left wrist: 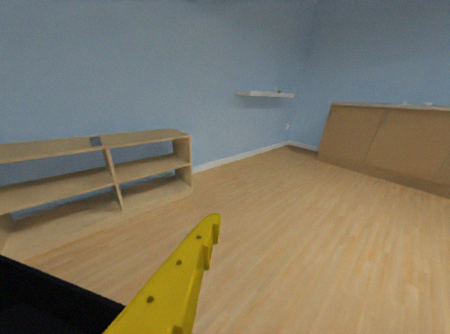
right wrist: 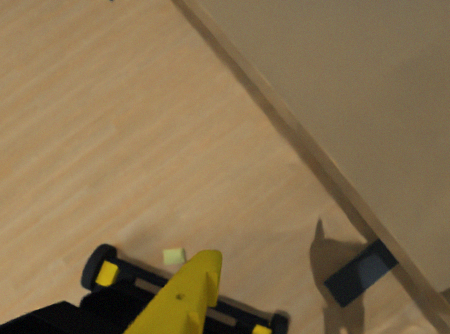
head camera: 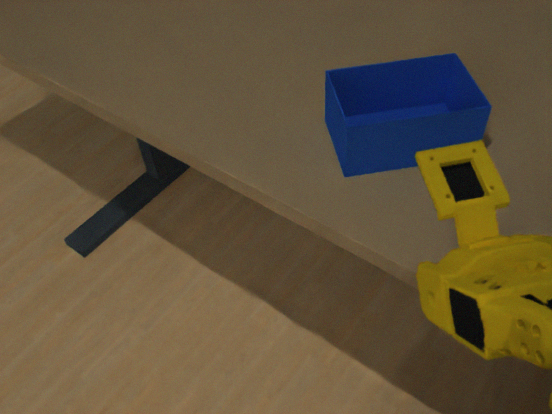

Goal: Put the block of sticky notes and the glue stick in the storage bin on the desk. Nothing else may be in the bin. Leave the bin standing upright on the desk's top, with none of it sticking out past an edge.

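Places are measured from the left arm's base along level axes (x back, y right, z up), in metres.
Where they show: left end effector, tool point: (left wrist: 219, 224); right end effector, tool point: (right wrist: 220, 272) (head camera: 428, 268).
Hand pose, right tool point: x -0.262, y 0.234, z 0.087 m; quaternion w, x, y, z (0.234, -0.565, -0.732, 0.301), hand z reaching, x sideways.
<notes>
Each offset is from my right tool point to the centre of the thing. Level surfaces: height alone.
The blue storage bin {dx -0.294, dy +0.018, dz -0.105 m} (head camera: 417, 142) stands upright on the desk {dz -0.142 m} (head camera: 210, 75) (right wrist: 350, 90) in the head view; no object shows on the visible part of its inside, and its near inside is partly hidden. A small pale yellow-green block, looking like the sticky notes {dx +0.103, dy -0.153, dz -0.838 m} (right wrist: 174, 256), lies on the floor by the cart's base in the right wrist view. The glue stick does not show. My right gripper (right wrist: 215, 262) is open and empty, above the floor beside the desk; its jaws are hidden in the head view. My left gripper (left wrist: 215, 225) is open and points out over the floor.
A dark desk foot (head camera: 120, 210) (right wrist: 361, 272) sticks out below the desk's edge. The cart's black base (right wrist: 120, 290) lies low in the right wrist view. A shelf unit (left wrist: 182, 152), a wall shelf (left wrist: 265, 94) and cabinets (left wrist: 355, 135) show in the left wrist view.
</notes>
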